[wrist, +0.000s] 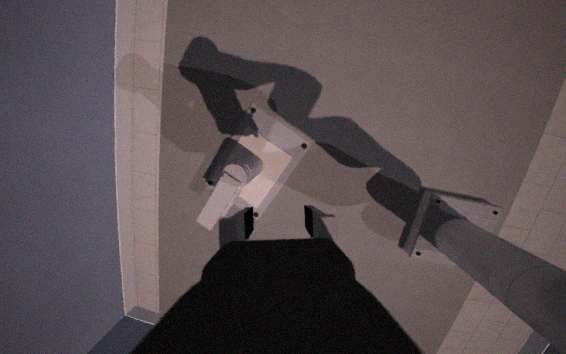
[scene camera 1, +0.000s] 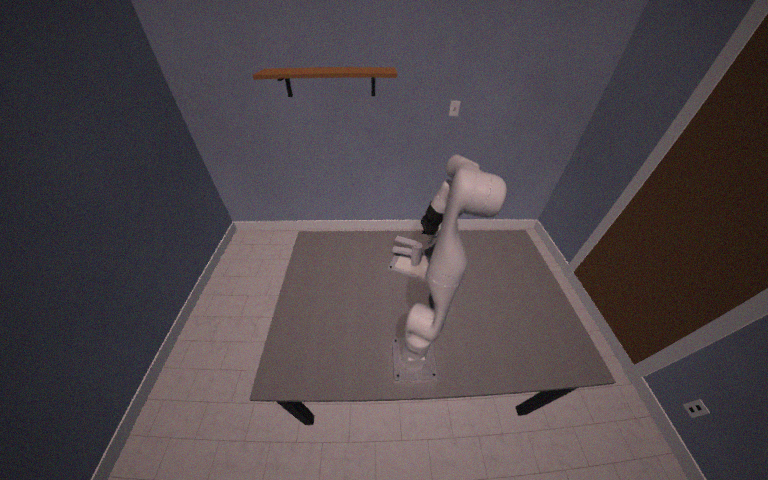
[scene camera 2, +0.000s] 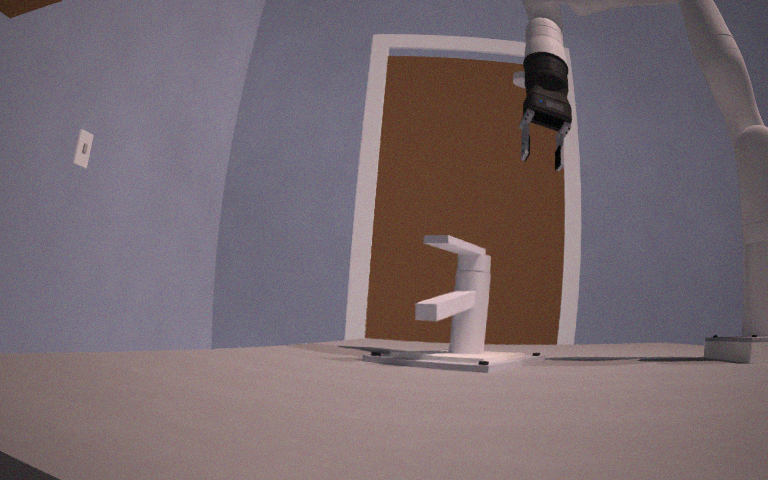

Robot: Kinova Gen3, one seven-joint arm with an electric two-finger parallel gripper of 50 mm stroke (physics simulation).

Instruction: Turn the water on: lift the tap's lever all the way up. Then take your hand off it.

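Places are measured from the arm's base along level axes (x ahead, y left, z up), in centimetres.
Where they show: gripper, between the fingertips: (wrist: 279,217) (scene camera 1: 426,238) (scene camera 2: 542,162); arm's base, origin of its link: (wrist: 454,236) (scene camera 1: 412,357) (scene camera 2: 766,335).
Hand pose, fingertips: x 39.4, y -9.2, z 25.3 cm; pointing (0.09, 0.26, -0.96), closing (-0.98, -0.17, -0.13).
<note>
Things, the pixels of their top centre, and the offset from my fingertips. "spot": a spot on its surface instead. Level surfaces: height alone.
- white tap, a spot on its surface: (scene camera 2: 468,316) spot: dx +10.2, dy +3.0, dz -22.3 cm
- spout, centre of its top: (scene camera 2: 449,287) (wrist: 226,198) (scene camera 1: 403,247) dx +13.0, dy +6.9, dz -18.9 cm
- grey table, height of its surface: dz -28.8 cm
The white tap (scene camera 1: 416,254) (scene camera 2: 468,316) (wrist: 252,167) stands upright on its square base plate. Its flat lever (scene camera 1: 407,241) (scene camera 2: 453,243) (wrist: 220,201) sits on top of the column and points the same way as the spout (scene camera 2: 444,306) below it. In scene camera 2 the lever's free end is a little higher than its end at the column. My gripper (scene camera 2: 541,161) (wrist: 279,217) is open and empty, pointing down, well above the tap and apart from it. In the wrist view the lever lies to the left of the fingers. In scene camera 1 the fingertips are hard to make out.
The tap stands near the back of the grey table (scene camera 1: 339,339). My arm's base plate (scene camera 1: 414,370) (scene camera 2: 727,349) is at the table's front. A wooden shelf (scene camera 1: 325,73) and a switch plate (scene camera 1: 454,108) (scene camera 2: 83,148) are on the back wall. A brown door (scene camera 2: 464,198) is in the side wall.
</note>
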